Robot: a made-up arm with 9 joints.
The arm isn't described. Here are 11 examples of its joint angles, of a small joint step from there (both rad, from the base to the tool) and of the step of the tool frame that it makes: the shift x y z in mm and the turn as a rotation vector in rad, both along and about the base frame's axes.
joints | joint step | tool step
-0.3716 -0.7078 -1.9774 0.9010 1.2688 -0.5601 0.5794 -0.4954 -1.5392 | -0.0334 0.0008 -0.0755 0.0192 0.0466 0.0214 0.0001 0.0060 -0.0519 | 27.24 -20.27 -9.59 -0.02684 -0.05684 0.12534
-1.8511 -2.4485 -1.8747 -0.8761 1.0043 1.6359 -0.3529 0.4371 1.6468 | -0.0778 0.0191 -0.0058 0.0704 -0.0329 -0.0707 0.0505 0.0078 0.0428 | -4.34 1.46 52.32 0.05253 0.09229 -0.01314
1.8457 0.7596 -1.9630 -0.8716 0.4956 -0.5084 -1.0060 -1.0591 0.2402 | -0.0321 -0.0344 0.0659 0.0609 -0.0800 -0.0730 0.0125 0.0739 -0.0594 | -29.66 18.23 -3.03 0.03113 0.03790 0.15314
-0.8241 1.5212 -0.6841 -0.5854 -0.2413 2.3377 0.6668 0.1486 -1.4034 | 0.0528 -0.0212 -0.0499 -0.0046 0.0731 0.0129 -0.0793 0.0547 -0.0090 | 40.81 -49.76 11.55 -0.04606 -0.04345 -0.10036
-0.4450 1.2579 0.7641 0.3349 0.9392 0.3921 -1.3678 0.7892 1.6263 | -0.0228 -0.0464 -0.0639 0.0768 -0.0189 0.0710 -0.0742 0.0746 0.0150 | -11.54 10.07 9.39 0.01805 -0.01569 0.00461
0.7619 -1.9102 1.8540 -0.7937 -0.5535 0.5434 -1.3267 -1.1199 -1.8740 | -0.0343 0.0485 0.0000 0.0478 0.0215 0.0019 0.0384 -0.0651 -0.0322 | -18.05 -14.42 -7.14 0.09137 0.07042 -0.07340
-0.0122 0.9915 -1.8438 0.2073 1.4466 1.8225 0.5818 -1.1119 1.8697 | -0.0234 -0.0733 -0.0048 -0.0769 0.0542 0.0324 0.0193 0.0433 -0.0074 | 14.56 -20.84 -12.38 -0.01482 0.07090 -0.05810
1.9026 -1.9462 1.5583 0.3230 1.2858 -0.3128 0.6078 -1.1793 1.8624 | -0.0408 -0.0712 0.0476 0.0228 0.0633 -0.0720 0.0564 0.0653 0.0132 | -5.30 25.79 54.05 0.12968 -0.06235 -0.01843
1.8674 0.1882 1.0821 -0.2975 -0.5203 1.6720 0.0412 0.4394 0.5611 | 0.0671 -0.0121 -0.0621 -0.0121 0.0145 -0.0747 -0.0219 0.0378 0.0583 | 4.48 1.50 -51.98 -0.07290 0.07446 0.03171
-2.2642 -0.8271 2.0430 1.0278 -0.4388 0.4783 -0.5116 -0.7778 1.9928 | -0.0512 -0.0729 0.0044 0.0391 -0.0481 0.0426 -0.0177 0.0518 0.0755 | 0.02 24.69 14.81 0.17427 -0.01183 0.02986
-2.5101 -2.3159 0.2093 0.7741 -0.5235 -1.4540 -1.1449 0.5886 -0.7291 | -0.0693 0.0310 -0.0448 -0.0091 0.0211 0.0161 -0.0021 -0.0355 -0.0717 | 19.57 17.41 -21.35 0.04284 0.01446 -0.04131
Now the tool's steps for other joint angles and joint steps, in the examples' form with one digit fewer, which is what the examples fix.
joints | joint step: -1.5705 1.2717 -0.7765 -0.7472 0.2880 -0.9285 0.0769 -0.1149 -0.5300 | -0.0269 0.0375 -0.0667 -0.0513 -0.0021 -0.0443 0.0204 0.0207 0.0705
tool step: 19.5 -10.4 -40.2 0.0737 -0.0122 0.0628
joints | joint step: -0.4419 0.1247 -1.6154 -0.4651 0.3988 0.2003 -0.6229 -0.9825 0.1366 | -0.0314 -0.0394 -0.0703 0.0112 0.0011 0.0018 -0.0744 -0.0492 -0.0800
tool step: -20.4 -2.7 -26.8 0.1364 0.0324 0.0592
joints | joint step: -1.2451 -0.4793 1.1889 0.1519 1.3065 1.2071 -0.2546 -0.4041 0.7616 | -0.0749 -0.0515 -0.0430 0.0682 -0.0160 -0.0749 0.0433 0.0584 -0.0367
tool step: 4.6 -29.9 -6.2 0.1440 -0.0040 0.0975
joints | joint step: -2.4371 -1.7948 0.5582 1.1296 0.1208 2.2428 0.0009 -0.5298 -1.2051 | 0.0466 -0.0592 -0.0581 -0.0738 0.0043 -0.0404 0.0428 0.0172 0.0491
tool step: -67.2 -21.1 42.1 -0.0905 0.0782 -0.1501
